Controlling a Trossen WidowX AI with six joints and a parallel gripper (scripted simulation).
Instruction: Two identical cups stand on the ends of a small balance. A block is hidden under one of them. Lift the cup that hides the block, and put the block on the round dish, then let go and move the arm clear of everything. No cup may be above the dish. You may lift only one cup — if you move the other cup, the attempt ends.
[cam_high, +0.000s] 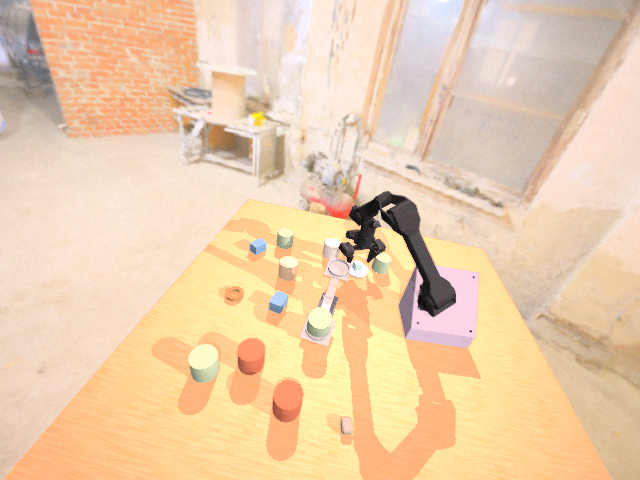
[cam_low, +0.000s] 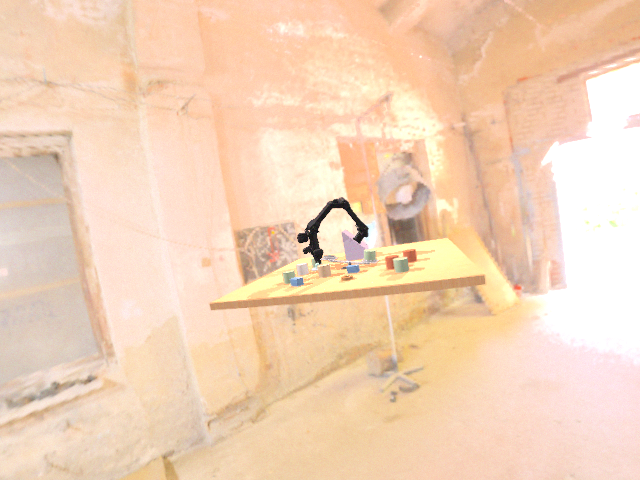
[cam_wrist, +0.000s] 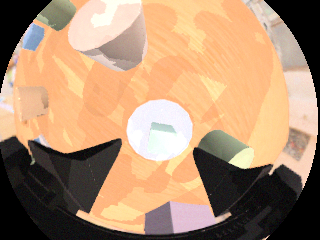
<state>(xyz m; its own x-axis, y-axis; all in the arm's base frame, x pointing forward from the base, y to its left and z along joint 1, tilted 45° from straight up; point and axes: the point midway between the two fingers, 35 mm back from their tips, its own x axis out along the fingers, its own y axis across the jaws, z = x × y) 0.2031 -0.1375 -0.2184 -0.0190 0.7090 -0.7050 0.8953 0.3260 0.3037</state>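
My gripper tip is 10 mm to the left of the pale teal block and 10 mm above it. Round my gripper tip: round white dish 30 mm below; small balance 110 mm ahead, 220 mm to the left, 10 mm below.
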